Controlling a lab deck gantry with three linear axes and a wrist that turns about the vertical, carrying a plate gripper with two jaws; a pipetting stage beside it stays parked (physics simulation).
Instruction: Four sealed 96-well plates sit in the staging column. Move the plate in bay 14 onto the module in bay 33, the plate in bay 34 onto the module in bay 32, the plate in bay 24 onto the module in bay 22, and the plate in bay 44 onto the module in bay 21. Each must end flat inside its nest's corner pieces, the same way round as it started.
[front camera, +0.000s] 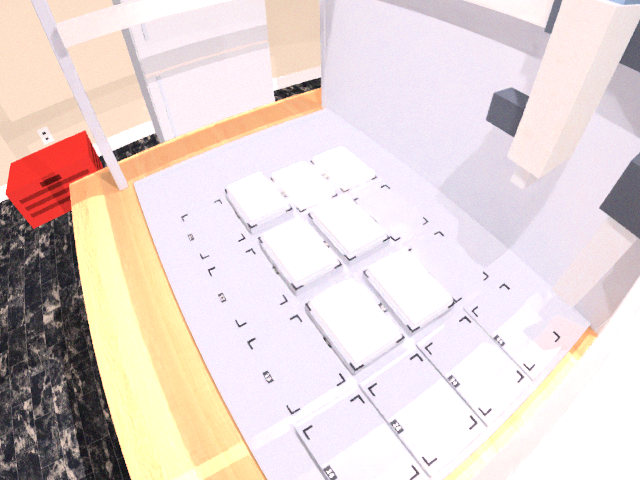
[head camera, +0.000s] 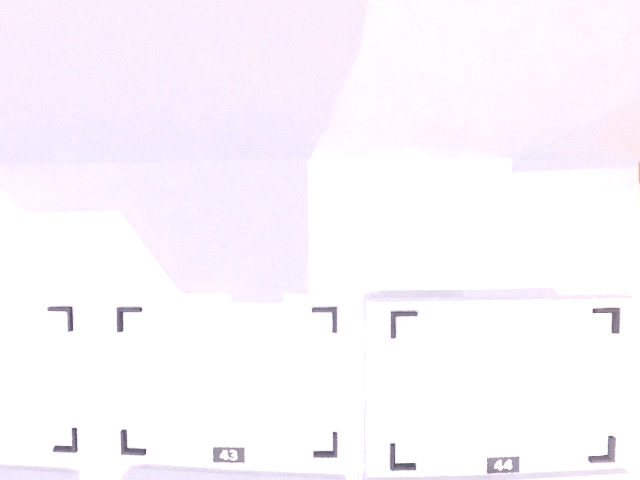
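My gripper (front camera: 586, 269) is visible. Also visible: a pale wall (front camera: 420, 86), bay 24 (front camera: 436, 422), bay 33 (front camera: 397, 317) and bay 34 (front camera: 488, 377). Bay 44 (head camera: 541, 377) is seen in the front camera view too (front camera: 529, 338).
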